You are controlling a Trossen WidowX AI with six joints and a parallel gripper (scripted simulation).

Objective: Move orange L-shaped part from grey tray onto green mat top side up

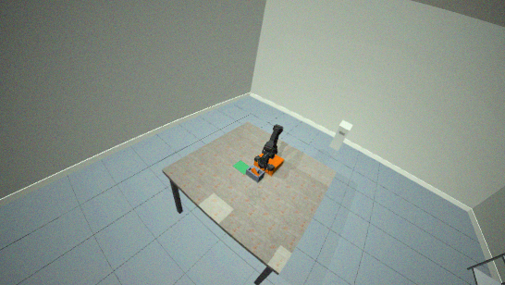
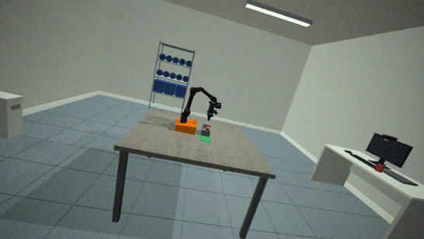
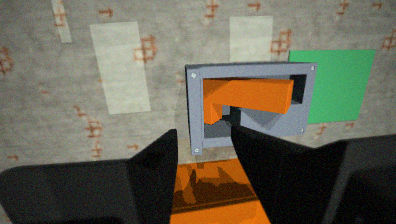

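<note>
My gripper tip is now 2 cm past the orange L-shaped part, 4 cm to the left of it and 10 cm above it. Round my gripper tip: green mat 5 cm behind, 22 cm to the right, 16 cm below.
</note>
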